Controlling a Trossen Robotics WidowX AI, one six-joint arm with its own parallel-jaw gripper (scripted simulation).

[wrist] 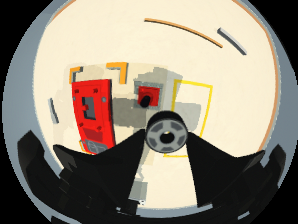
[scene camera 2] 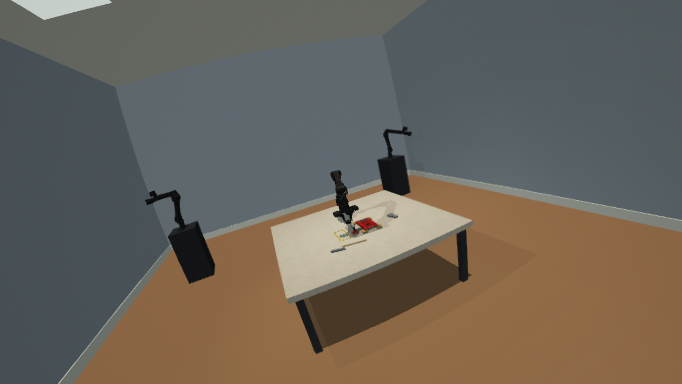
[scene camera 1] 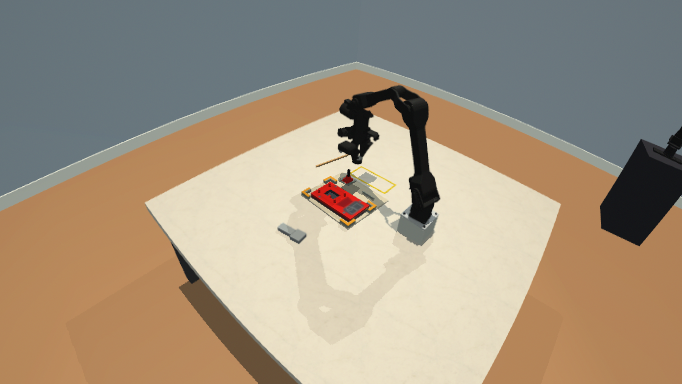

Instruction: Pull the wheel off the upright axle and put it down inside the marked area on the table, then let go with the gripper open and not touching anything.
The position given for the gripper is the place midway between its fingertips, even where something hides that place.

Note:
In view: the gripper point(scene camera 1: 357, 159) and a red board point(scene camera 1: 339, 201).
The gripper shows as well in the wrist view point(wrist: 166, 134).

